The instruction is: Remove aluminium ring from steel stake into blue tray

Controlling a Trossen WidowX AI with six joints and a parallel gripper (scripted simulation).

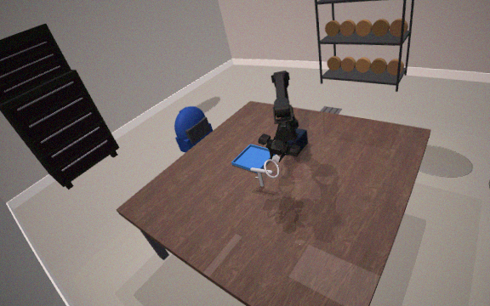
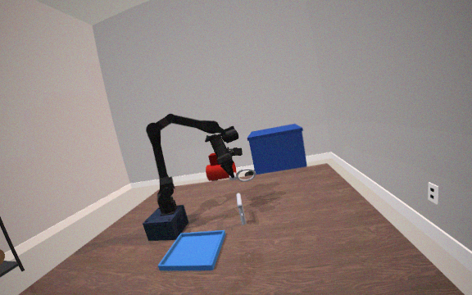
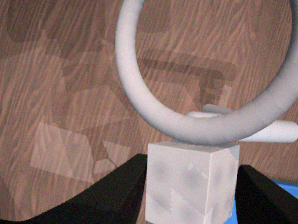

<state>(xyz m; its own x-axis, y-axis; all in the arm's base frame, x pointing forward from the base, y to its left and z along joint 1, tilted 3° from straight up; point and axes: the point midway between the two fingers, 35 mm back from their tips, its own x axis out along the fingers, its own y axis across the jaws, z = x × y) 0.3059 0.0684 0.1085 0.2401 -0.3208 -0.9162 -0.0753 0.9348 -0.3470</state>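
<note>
My gripper tip is 17 cm past the blue tray, 24 cm to the left of it and 17 cm above it. From my gripper tip the other things lie so: aluminium ring 5 cm ahead, 1 cm to the left.
</note>
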